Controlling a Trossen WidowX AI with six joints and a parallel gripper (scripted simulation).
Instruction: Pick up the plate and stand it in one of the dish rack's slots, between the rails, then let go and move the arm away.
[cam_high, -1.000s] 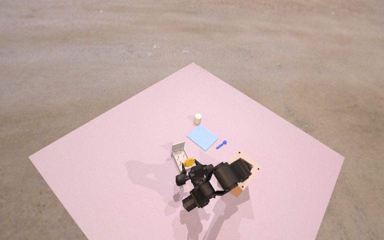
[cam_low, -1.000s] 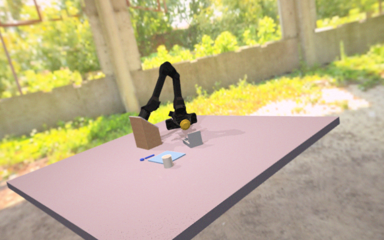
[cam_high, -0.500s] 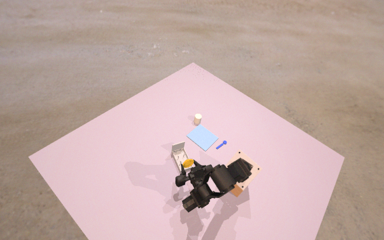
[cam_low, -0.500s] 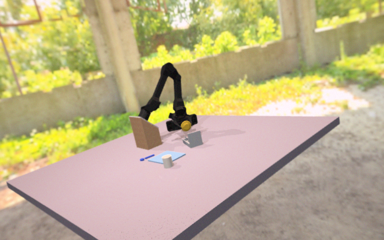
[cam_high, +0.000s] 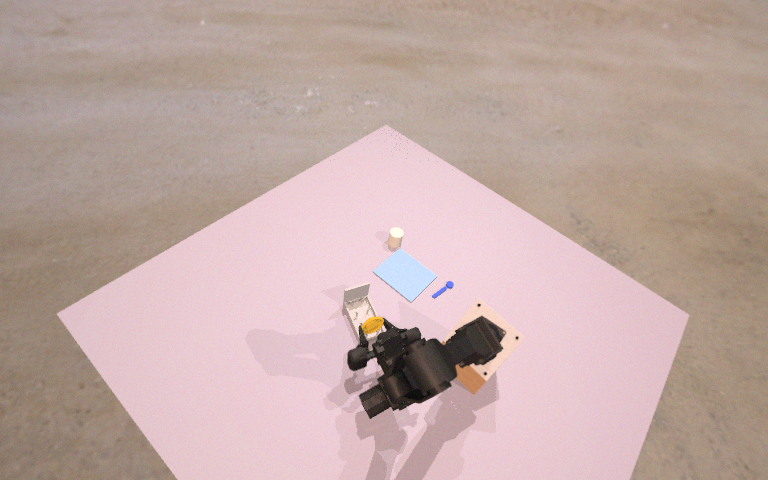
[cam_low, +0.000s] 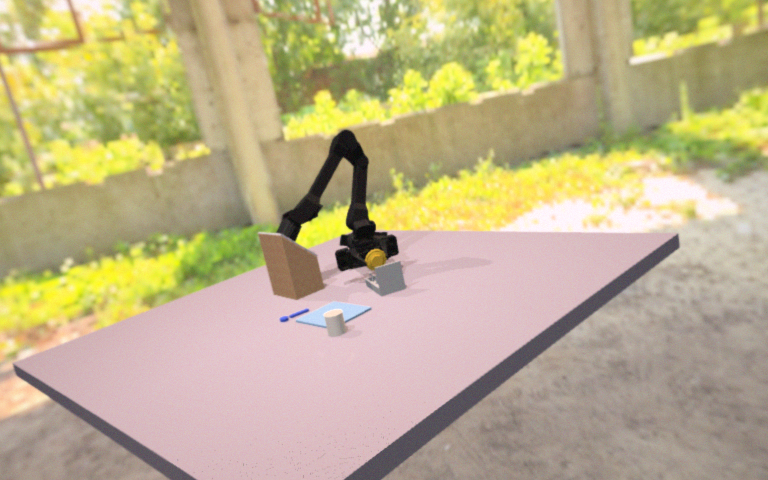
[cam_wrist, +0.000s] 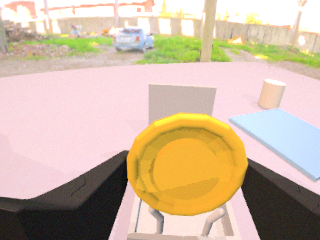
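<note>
My gripper tip is 4 cm short of the grey dish rack, 2 cm to the left of it and 4 cm above it. Also, from my gripper tip: yellow-orange plate: 1 cm behind; then blue spoon: 7 cm behind, 27 cm to the right, 6 cm below; then light blue mat: 5 cm ahead, 23 cm to the right, 6 cm below.
</note>
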